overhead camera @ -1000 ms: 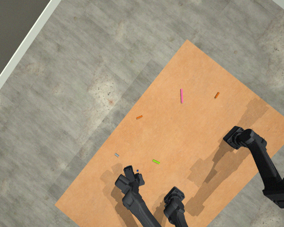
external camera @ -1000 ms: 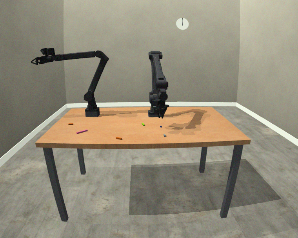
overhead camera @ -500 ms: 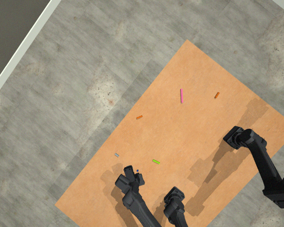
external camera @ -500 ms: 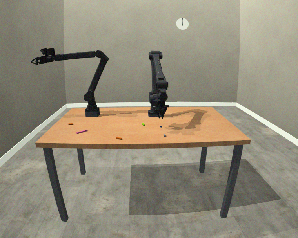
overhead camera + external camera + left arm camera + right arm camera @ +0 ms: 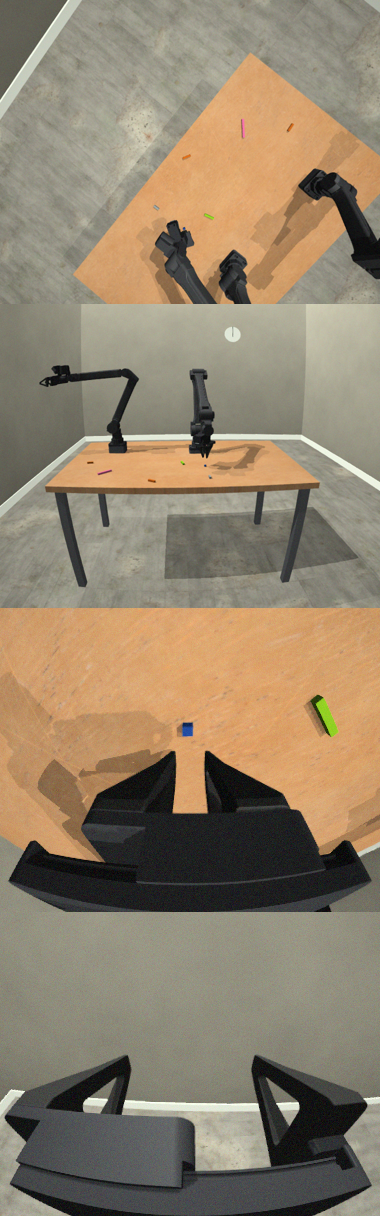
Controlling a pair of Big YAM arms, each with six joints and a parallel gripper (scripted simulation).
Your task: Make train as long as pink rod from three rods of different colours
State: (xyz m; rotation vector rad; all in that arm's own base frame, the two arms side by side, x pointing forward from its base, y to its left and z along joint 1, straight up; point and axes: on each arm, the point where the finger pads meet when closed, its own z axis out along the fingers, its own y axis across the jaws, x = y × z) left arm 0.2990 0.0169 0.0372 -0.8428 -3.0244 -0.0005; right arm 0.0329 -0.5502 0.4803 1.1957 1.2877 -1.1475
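The blue rod lies 60 mm below my left hand. The rest, counted from my left hand: pink rod: 130 mm ahead, 570 mm to the right, 60 mm below; lime rod: 50 mm behind, 130 mm to the right, 60 mm below; grey rod: 180 mm ahead, 20 mm to the left, 60 mm below.
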